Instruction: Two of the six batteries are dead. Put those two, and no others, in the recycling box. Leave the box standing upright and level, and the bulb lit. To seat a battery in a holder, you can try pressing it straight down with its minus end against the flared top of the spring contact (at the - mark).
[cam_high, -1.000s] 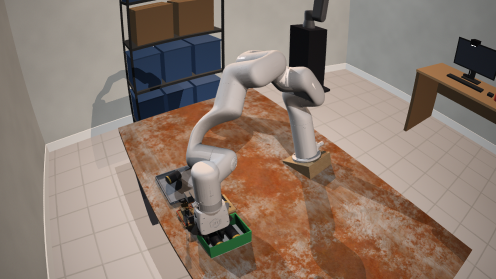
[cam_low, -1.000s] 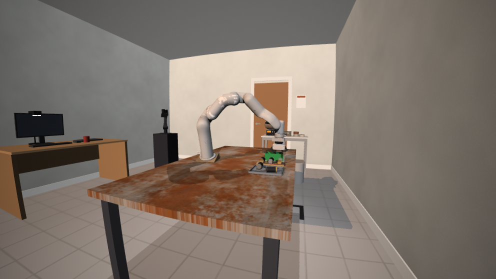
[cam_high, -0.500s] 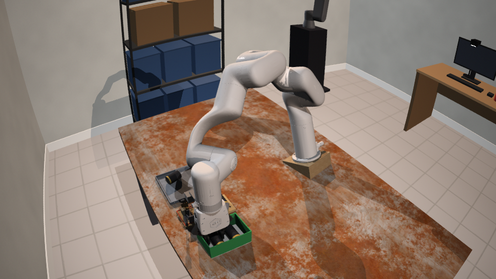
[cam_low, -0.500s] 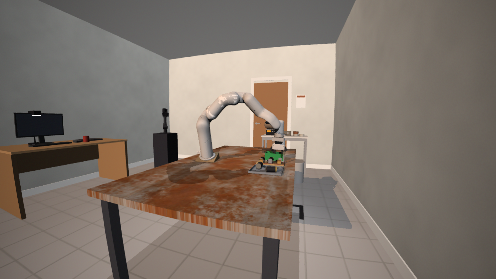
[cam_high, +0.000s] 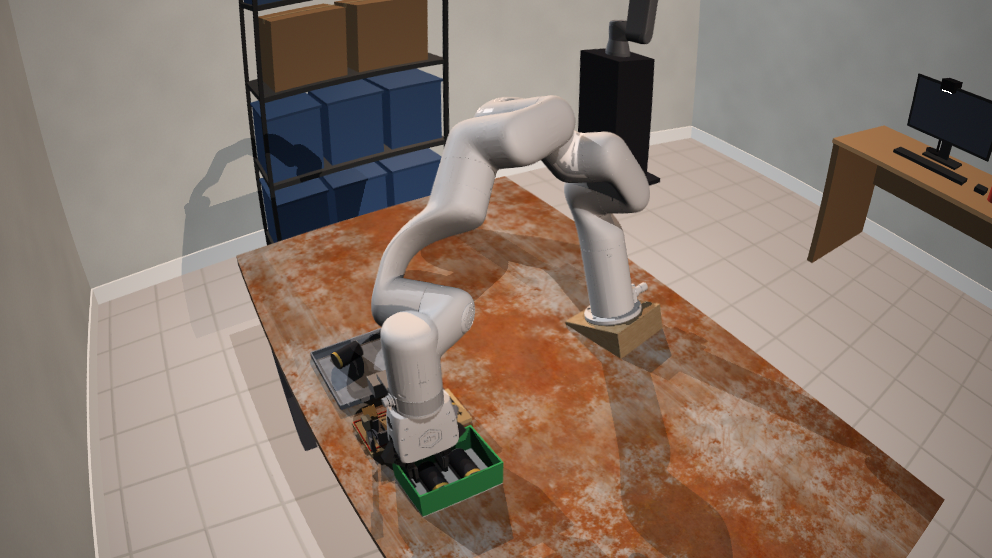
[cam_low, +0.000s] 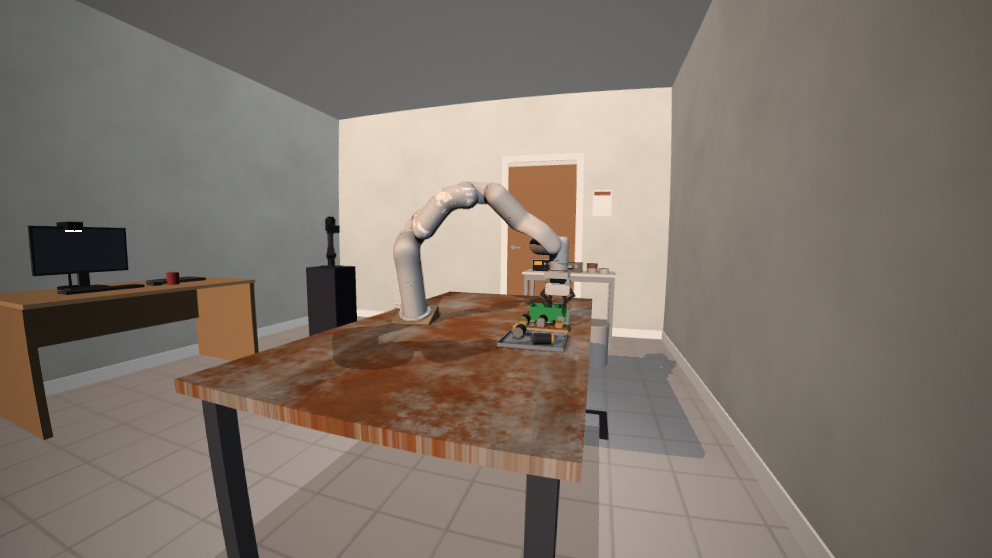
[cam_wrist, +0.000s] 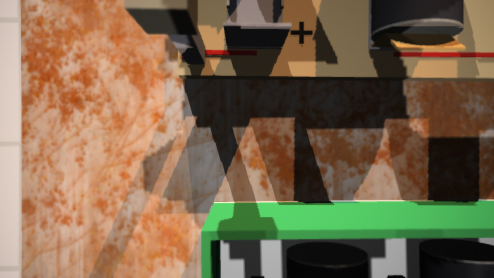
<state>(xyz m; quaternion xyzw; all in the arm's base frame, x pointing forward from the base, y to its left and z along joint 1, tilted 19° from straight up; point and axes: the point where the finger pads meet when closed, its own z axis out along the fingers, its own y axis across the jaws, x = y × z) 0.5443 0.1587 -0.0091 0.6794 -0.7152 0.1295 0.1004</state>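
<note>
Now: hand 40 mm above the green recycling box, 30 mm past it and 10 mm to the right of it. Also, from my hand: grey tray 320 mm to the right, 50 mm below, 50 mm behind.
</note>
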